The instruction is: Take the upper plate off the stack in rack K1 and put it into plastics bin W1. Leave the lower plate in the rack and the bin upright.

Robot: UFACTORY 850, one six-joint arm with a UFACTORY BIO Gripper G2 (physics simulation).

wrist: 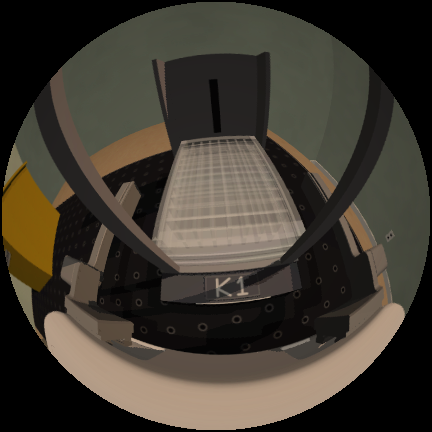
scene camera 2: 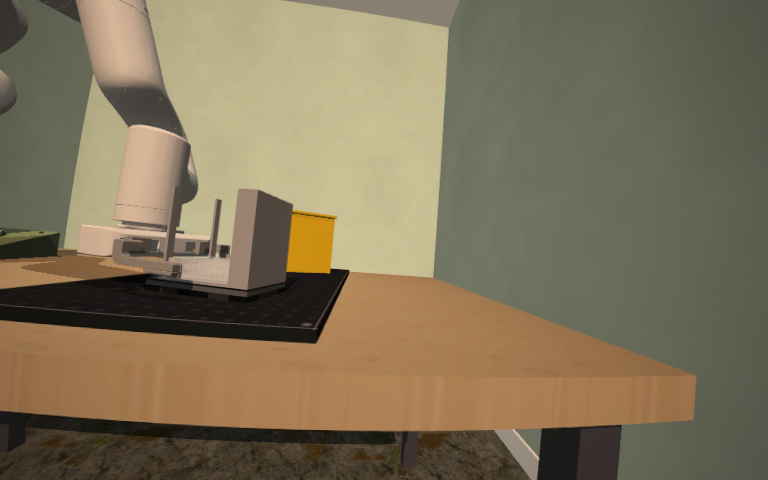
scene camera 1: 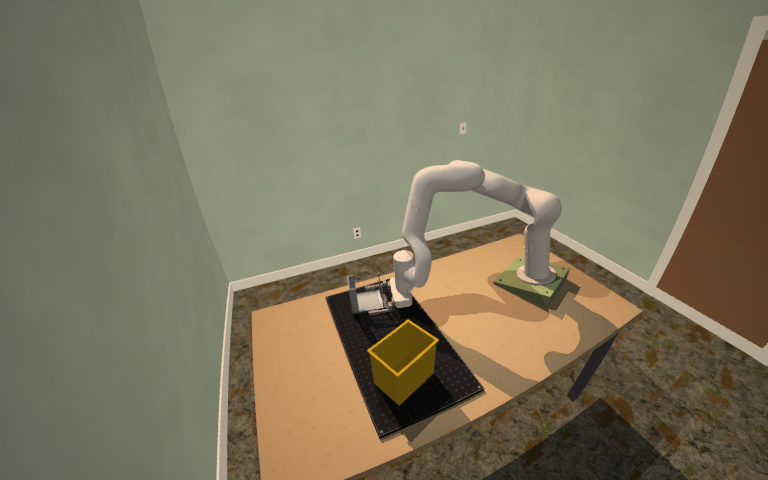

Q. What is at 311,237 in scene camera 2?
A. A yellow bin W1.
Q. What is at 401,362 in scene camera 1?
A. A yellow bin W1.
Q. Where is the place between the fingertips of my gripper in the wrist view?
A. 219,177
